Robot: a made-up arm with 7 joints.
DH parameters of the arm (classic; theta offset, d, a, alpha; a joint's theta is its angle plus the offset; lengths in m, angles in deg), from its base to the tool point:
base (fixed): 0 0.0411 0 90
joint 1: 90 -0.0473 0.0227 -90
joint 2: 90 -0.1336 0.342 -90
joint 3: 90 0.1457 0.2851 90
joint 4: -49.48 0 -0.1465 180
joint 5: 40.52 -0.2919 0.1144 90
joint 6: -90 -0.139 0.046 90
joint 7: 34.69 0 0.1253 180
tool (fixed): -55.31 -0.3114 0 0
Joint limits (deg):
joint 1: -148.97..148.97
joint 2: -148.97..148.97
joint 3: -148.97..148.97
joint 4: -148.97..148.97
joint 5: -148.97..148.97
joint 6: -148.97..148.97
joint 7: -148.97..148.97
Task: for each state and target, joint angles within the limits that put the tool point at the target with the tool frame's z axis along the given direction. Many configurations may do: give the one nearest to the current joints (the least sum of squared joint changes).
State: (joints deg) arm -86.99 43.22 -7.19 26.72 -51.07 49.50 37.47
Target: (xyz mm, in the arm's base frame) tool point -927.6 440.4 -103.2 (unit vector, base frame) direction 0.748 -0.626 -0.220
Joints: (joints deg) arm -118.37 51.07 16.64 34.17 -59.31 82.65 52.16
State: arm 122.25 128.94 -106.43 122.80 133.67 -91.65 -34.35
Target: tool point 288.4 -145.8 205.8 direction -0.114 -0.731 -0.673
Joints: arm 84.41 135.40 -78.00 114.08 145.52 -129.90 -31.72
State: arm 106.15 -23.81 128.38 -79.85 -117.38 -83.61 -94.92
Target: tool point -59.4 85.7 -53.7 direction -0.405 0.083 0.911
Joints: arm 133.94 -40.65 116.92 -81.26 -123.39 -114.90 -105.90
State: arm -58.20 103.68 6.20 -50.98 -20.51 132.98 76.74
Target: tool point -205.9 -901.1 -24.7 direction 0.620 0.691 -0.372
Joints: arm -67.04 148.97 -28.06 -60.67 25.62 97.71 60.16
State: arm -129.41 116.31 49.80 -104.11 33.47 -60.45 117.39
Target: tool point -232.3 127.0 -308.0 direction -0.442 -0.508 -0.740
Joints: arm -147.93 148.97 62.79 -136.30 57.21 -52.06 138.14
